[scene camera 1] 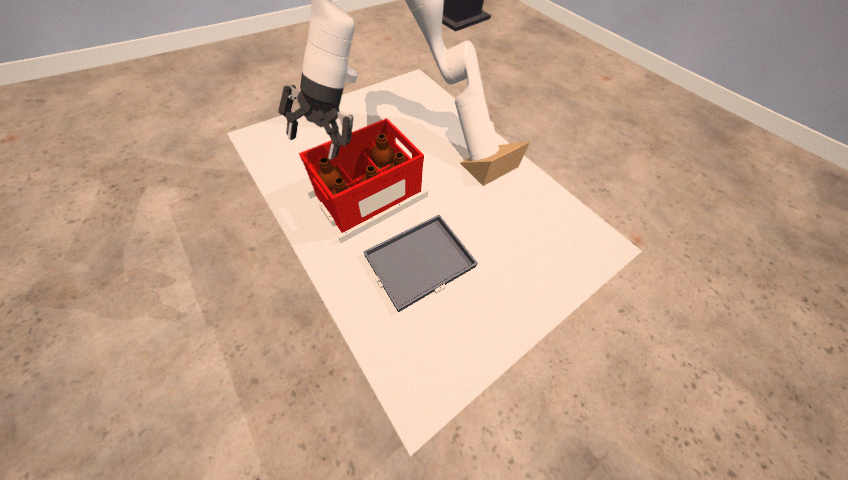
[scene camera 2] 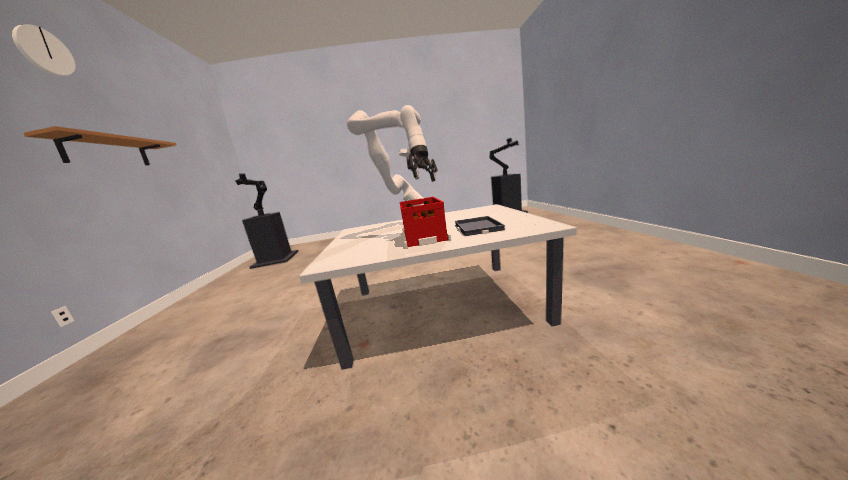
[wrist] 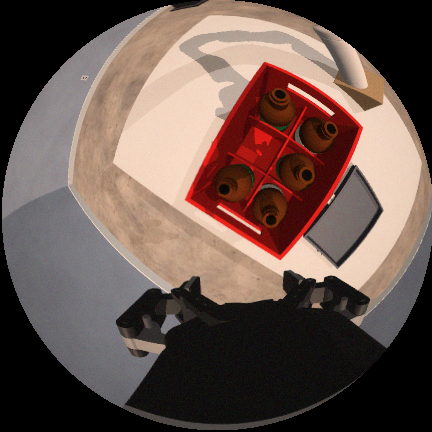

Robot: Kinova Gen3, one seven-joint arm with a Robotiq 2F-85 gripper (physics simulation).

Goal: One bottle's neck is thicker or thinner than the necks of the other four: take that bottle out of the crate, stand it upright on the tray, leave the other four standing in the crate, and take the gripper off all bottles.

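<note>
The gripper (scene camera 1: 311, 148) is open and it's holding nothing; you'd see the gripper (wrist: 242, 283) too. There's a dark grey tray (scene camera 1: 421, 260), and the wrist view shows the tray (wrist: 349, 214) as well. A red plastic crate (scene camera 1: 350, 157) is visible, and you get the crate (wrist: 300, 214) in the wrist view too.
</note>
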